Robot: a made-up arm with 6 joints. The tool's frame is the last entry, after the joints.
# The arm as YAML. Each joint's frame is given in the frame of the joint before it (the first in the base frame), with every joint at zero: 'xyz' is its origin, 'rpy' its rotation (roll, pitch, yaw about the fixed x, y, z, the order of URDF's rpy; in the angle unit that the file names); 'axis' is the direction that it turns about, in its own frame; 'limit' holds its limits. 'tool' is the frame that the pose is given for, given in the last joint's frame.
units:
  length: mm
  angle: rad
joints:
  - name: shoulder
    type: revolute
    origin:
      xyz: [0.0, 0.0, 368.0]
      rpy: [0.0, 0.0, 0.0]
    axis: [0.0, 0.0, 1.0]
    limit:
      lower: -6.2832
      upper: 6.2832
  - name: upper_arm
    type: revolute
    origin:
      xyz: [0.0, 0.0, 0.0]
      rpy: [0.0, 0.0, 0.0]
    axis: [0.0, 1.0, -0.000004]
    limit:
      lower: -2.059
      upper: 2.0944
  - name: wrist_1
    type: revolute
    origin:
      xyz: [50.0, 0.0, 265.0]
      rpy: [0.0, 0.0, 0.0]
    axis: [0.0, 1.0, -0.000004]
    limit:
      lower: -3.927
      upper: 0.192
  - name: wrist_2
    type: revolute
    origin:
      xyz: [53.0, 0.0, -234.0]
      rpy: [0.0, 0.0, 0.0]
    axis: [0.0, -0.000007, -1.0]
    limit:
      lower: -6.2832
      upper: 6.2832
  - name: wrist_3
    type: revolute
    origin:
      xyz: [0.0, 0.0, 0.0]
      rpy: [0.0, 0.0, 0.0]
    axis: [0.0, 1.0, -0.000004]
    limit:
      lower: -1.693
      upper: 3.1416
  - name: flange
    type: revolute
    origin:
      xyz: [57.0, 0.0, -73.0]
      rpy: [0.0, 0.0, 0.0]
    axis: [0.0, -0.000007, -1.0]
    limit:
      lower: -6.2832
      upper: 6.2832
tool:
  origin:
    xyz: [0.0, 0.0, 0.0]
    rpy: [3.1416, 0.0, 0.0]
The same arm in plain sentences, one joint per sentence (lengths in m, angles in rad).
The arm has six revolute joints in a row. What follows holds with every joint at zero, and every direction is one of the base frame's. Joint 1 sits 0.368 m along +z from the base frame's origin and rotates about +z, from -6.2832 to 6.2832 rad. Joint 2 sits at the same point as joint 1 and rotates about +y, from -2.059 to 2.0944 rad. Joint 3 sits 0.05 m along +x and 0.265 m along +z from joint 2 and rotates about +y, from -3.927 to 0.192 rad. Joint 4 sits 0.053 m along +x and 0.234 m along -z from joint 3 and rotates about -z, from -6.2832 to 6.2832 rad. Joint 5 sits at the same point as joint 4 and rotates about +y, from -1.693 to 3.1416 rad. Joint 6 sits 0.057 m along +x and 0.073 m along -z from joint 5 and rotates about -z, from -6.2832 to 6.2832 rad. The tool frame, which is the frame that the pose is given for, sits at the same point as joint 6; its axes are the base frame's turned by roll -3.1416, pitch 0 and yaw 0 rad (as in URDF: about the fixed x, then y, then z).
